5 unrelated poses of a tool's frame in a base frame.
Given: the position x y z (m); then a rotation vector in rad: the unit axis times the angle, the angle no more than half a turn.
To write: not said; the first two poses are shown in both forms.
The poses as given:
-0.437 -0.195 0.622 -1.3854 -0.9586 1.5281
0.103 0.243 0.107 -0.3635 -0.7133 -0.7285
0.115 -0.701 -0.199 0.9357 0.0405 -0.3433
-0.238 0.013 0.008 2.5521 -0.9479 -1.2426
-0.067 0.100 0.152 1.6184 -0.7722 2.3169
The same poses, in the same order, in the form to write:
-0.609 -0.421 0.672 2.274 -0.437 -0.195 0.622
-0.336 -0.659 -0.673 1.082 0.103 0.243 0.107
0.938 0.041 -0.344 0.998 0.115 -0.701 -0.199
0.853 -0.317 -0.415 2.993 -0.238 0.013 0.008
0.552 -0.264 0.791 2.930 -0.067 0.100 0.152

